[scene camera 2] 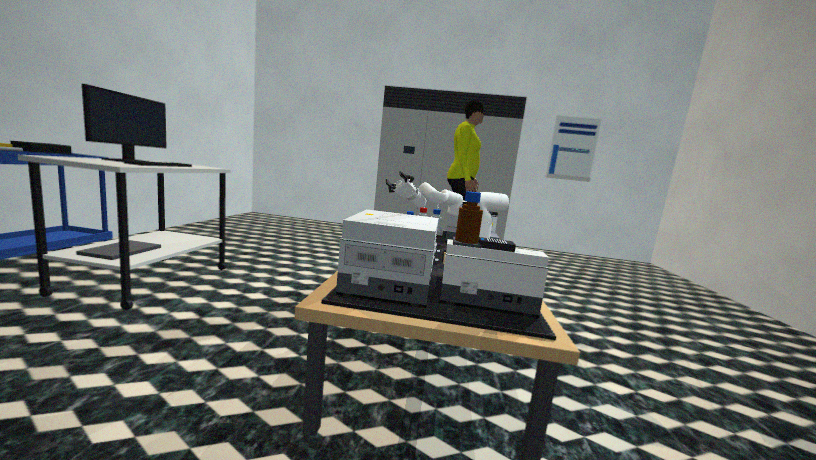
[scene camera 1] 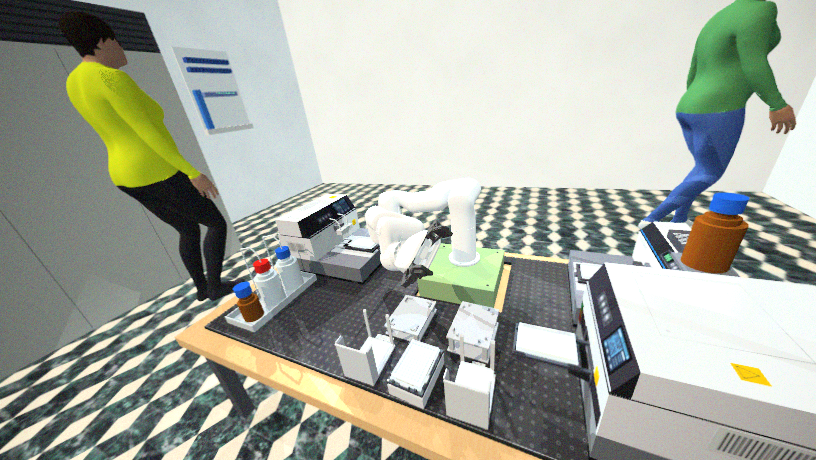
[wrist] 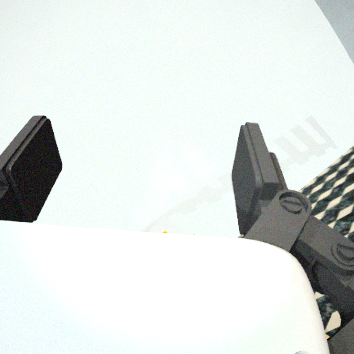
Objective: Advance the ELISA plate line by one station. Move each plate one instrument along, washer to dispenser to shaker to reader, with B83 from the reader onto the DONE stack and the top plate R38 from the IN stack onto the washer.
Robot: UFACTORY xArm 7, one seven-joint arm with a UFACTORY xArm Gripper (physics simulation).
Scene:
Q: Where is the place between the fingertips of the gripper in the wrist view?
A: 143,143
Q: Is the gripper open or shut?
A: Open.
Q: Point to an upright holders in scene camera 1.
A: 464,403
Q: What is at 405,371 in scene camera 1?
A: A white plate.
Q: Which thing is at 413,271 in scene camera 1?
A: The gripper.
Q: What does the gripper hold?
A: Nothing.

